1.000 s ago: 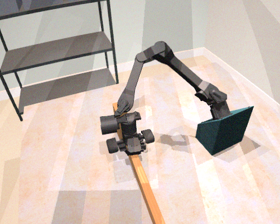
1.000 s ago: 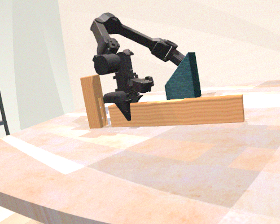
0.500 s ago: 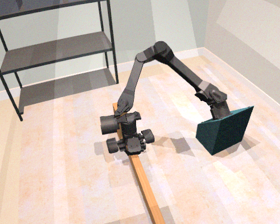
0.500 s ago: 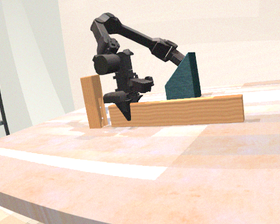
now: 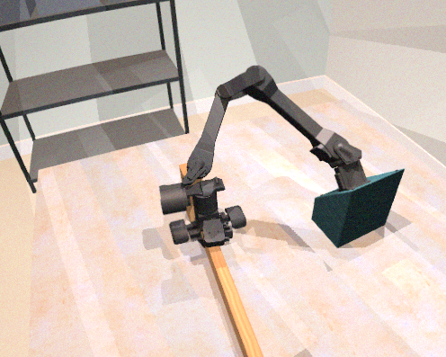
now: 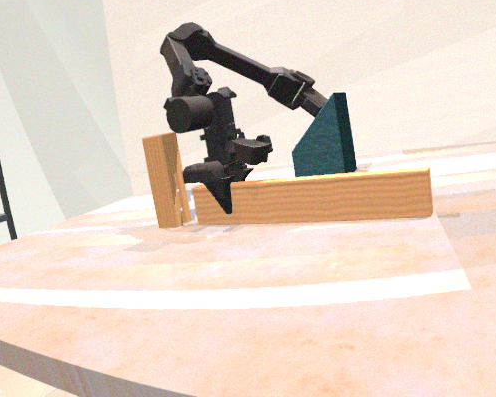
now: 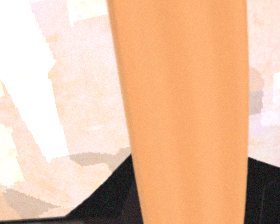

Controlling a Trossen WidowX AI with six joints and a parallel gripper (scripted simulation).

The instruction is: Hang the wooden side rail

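Now: gripper tip 140 mm to the left of the headboard post and 60 mm below it.
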